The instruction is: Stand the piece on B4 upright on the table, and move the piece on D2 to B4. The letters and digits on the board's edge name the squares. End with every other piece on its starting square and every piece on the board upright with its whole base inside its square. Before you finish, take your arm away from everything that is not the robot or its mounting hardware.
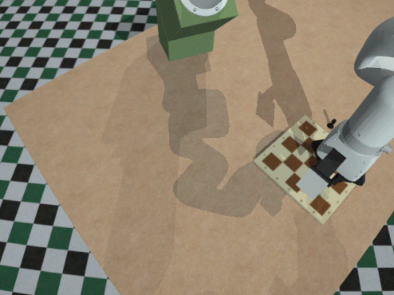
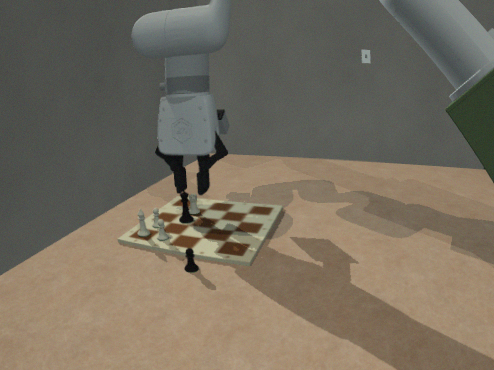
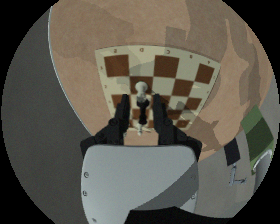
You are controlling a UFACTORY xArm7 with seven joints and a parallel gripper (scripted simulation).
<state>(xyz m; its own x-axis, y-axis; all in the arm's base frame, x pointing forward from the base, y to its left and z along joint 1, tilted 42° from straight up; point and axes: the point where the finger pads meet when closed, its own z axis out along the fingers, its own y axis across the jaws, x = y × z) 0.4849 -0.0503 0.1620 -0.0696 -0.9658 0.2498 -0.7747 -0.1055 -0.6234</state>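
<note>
Right now the white rook-like piece is 4 cm below my hand. Round my hand: chessboard (3 cm behind, 4 cm to the left, 6 cm below); then black piece (4 cm to the left, 3 cm below); then black pawn (5 cm behind, 18 cm to the left, 5 cm below).
</note>
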